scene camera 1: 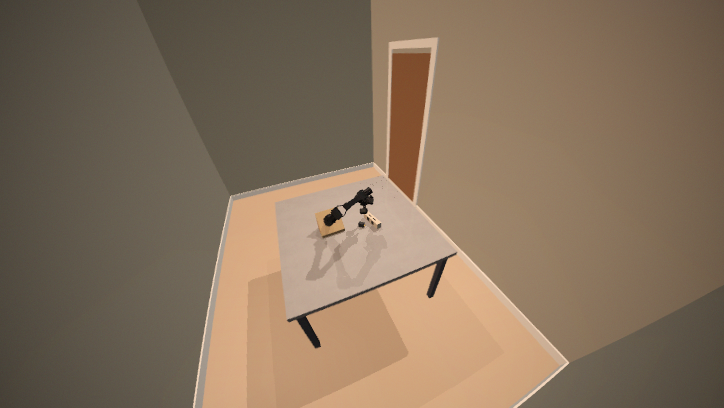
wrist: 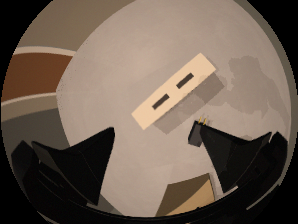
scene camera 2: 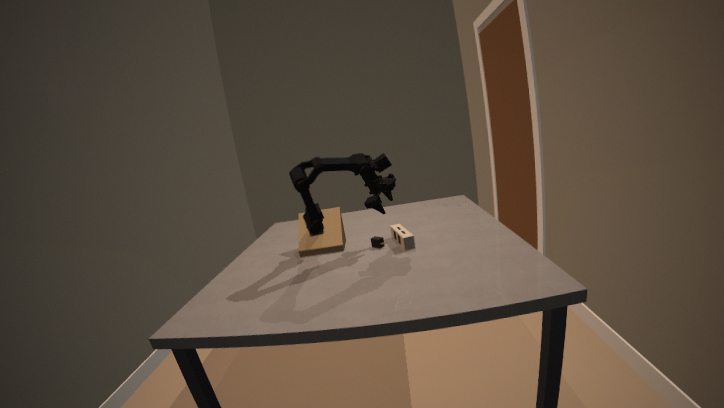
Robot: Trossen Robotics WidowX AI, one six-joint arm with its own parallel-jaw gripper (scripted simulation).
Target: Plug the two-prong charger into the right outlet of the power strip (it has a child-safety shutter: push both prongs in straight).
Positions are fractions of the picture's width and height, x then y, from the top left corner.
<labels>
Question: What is the gripper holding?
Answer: Nothing.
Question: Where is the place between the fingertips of the gripper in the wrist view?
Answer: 0.54, 0.59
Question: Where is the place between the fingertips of the gripper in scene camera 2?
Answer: At 0.54, 0.51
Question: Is the gripper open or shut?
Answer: Open.
</labels>
